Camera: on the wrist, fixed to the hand. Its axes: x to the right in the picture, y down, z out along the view.
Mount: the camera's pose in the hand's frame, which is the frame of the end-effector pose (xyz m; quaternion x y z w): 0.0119 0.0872 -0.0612 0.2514 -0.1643 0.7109 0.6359
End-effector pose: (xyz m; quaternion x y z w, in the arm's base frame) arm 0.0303 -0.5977 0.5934 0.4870 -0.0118 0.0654 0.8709
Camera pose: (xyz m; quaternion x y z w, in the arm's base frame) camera 0.0285 -0.4994 0.6361 0.5310 -0.4804 0.5837 0.3829
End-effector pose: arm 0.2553 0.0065 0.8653 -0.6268 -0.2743 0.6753 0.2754
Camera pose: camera 0.3132 -0.0443 0.7907 0.4134 -0.3957 -0.7972 0.1924
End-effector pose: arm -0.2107 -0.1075 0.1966 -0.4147 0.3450 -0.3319 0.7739
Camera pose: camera -0.2339 -0.1043 0.0920 0.1216 0.3036 0.3205 0.8890
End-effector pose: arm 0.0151 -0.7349 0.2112 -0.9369 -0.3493 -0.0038 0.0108
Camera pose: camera 0.0812 -0.7944 0.2710 -0.8421 0.4412 0.2470 0.1877
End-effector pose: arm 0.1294 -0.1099 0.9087 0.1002 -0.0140 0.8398 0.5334
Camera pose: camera 0.0368 -0.1288 0.8582 -0.3258 -0.0434 -0.9003 0.2853
